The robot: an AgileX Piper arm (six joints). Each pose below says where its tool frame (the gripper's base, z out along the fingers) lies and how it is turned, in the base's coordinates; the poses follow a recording.
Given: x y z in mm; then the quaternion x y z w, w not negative.
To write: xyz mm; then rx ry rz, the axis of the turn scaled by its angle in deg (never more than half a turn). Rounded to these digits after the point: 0 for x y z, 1 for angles.
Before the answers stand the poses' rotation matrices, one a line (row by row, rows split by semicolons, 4 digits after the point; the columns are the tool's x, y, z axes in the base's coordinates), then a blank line. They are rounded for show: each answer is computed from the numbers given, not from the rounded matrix.
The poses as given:
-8 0 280 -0.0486 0.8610 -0.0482 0.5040
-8 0 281 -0.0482 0.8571 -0.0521 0.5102
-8 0 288 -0.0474 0.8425 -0.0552 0.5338
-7 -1 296 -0.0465 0.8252 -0.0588 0.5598
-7 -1 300 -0.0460 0.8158 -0.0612 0.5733
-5 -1 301 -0.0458 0.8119 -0.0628 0.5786
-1 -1 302 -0.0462 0.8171 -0.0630 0.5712
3 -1 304 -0.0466 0.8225 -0.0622 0.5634
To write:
-0.4873 -0.0351 0.8726; -0.1323 0.9906 -0.0340; -0.8632 -0.1320 -0.4873
-0.4747 -0.0295 0.8796; -0.1358 0.9899 -0.0401; -0.8696 -0.1385 -0.4739
-0.4256 -0.0209 0.9046; -0.1388 0.9894 -0.0424; -0.8942 -0.1436 -0.4240
-0.3689 -0.0109 0.9294; -0.1426 0.9888 -0.0450; -0.9185 -0.1491 -0.3663
-0.3385 -0.0049 0.9410; -0.1452 0.9883 -0.0471; -0.9297 -0.1526 -0.3352
-0.3262 -0.0017 0.9453; -0.1470 0.9879 -0.0490; -0.9338 -0.1550 -0.3226
-0.3432 -0.0035 0.9393; -0.1475 0.9878 -0.0502; -0.9276 -0.1557 -0.3395
-0.3608 -0.0066 0.9326; -0.1467 0.9879 -0.0498; -0.9210 -0.1548 -0.3574

-8 0 280 -6.7 119.1 -6.7
-8 0 281 -6.6 118.2 -7.2
-8 0 288 -6.5 115.0 -7.5
-7 -1 296 -6.3 111.5 -7.9
-7 -1 300 -6.2 109.6 -8.2
-5 -1 301 -6.1 108.8 -8.4
-1 -1 302 -6.2 109.8 -8.5
3 -1 304 -6.3 110.9 -8.4

